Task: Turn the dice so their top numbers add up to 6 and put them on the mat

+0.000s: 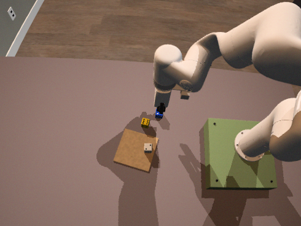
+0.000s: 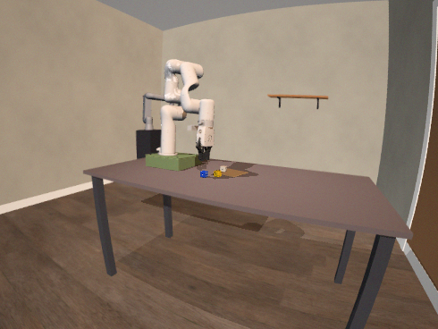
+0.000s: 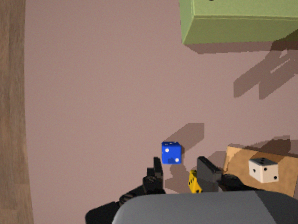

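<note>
My gripper is now 90 mm above the blue die. From my hand the other things lie so: yellow die (60 mm ahead, 40 mm to the left, 90 mm below); then tan mat (90 mm ahead, 150 mm to the left, 100 mm below); then white die (50 mm ahead, 150 mm to the left, 90 mm below).
</note>
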